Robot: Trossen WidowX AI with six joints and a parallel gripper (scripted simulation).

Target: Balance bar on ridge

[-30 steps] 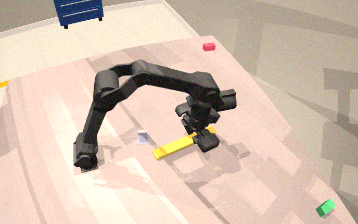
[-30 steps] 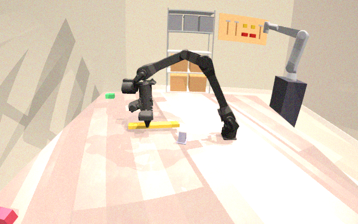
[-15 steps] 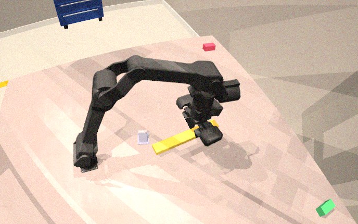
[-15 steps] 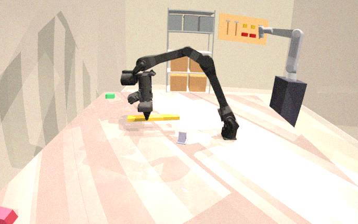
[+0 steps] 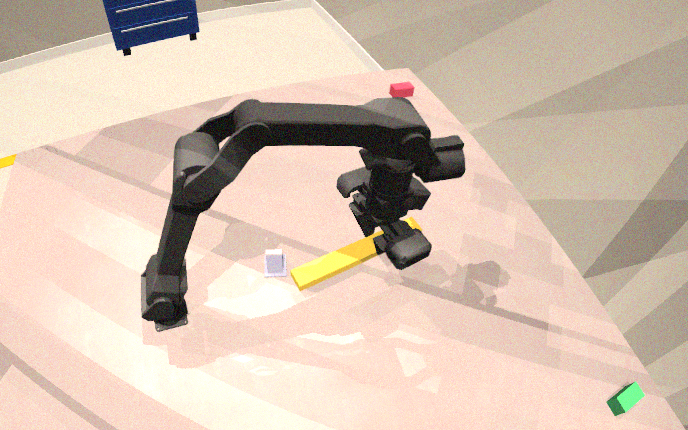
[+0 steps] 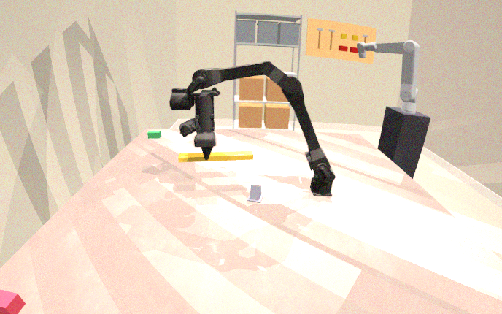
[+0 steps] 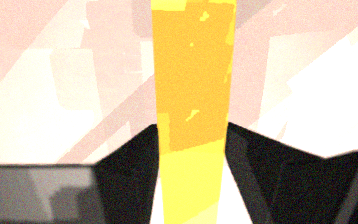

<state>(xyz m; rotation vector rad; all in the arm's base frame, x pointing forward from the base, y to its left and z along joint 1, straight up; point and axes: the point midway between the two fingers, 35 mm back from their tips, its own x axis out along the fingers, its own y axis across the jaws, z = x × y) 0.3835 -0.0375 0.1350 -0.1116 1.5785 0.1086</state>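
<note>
The yellow bar lies 3 cm behind my gripper tip. Round my gripper tip: green block (46 cm to the right, 36 cm ahead, 8 cm below); then red block (54 cm to the left, 36 cm ahead, 8 cm below).
</note>
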